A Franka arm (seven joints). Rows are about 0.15 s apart.
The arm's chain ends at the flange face. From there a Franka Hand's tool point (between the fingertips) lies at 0.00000 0.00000 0.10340 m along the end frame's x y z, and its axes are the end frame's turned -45 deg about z.
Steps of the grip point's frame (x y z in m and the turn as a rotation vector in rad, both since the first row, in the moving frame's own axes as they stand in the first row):
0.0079, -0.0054, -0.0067, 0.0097, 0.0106, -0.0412
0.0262, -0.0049, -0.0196, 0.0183, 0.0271, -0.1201
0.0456, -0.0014, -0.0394, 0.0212, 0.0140, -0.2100
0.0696, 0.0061, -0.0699, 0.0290, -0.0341, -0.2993
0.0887, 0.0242, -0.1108, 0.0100, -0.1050, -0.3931
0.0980, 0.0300, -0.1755, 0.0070, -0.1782, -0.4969
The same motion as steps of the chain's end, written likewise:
0.0017, -0.0079, -0.0067, 0.0144, 0.0006, -0.0412
0.0146, -0.0186, -0.0195, 0.0321, 0.0062, -0.1201
0.0320, -0.0307, -0.0394, 0.0249, -0.0051, -0.2100
0.0580, -0.0460, -0.0698, -0.0036, -0.0446, -0.2993
0.0867, -0.0540, -0.1102, -0.0672, -0.0813, -0.3931
0.1004, -0.0633, -0.1739, -0.1211, -0.1310, -0.4969

